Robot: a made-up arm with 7 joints. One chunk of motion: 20 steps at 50 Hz.
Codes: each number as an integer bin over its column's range. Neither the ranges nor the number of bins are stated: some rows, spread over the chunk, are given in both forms.
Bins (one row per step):
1: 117 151 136 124 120 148
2: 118 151 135 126 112 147
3: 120 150 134 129 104 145
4: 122 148 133 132 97 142
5: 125 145 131 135 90 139
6: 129 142 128 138 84 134
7: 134 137 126 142 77 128
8: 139 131 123 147 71 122
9: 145 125 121 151 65 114
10: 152 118 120 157 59 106
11: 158 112 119 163 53 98
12: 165 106 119 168 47 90
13: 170 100 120 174 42 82
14: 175 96 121 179 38 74
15: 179 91 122 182 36 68
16: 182 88 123 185 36 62
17: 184 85 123 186 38 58
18: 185 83 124 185 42 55
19: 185 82 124 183 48 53
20: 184 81 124 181 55 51
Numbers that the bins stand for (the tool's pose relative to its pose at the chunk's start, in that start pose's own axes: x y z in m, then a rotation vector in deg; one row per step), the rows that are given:
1: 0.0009 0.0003 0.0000 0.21 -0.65 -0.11
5: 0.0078 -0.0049 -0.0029 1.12 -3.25 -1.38
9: 0.0251 -0.0222 -0.0088 2.44 -5.42 -4.91
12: 0.0424 -0.0385 -0.0100 3.85 -6.98 -8.31
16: 0.0570 -0.0541 -0.0076 5.26 -7.93 -12.27
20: 0.0587 -0.0601 -0.0071 4.92 -6.28 -13.83
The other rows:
2: 0.0018 0.0003 -0.0006 0.37 -1.34 -0.25
3: 0.0035 -0.0006 -0.0012 0.62 -2.04 -0.53
4: 0.0053 -0.0023 -0.0018 0.87 -2.64 -0.95
6: 0.0113 -0.0075 -0.0047 1.36 -3.77 -2.09
7: 0.0156 -0.0118 -0.0059 1.70 -4.38 -2.93
8: 0.0199 -0.0170 -0.0076 2.11 -4.90 -3.78
10: 0.0311 -0.0282 -0.0094 2.94 -5.94 -6.05
11: 0.0363 -0.0334 -0.0100 3.43 -6.46 -7.18
13: 0.0467 -0.0437 -0.0094 4.34 -7.41 -9.44
14: 0.0510 -0.0472 -0.0088 4.76 -7.76 -10.57
15: 0.0544 -0.0515 -0.0082 5.01 -7.93 -11.42
17: 0.0587 -0.0567 -0.0076 5.34 -7.76 -12.84
18: 0.0596 -0.0584 -0.0071 5.26 -7.41 -13.26
19: 0.0596 -0.0593 -0.0071 5.09 -6.89 -13.54

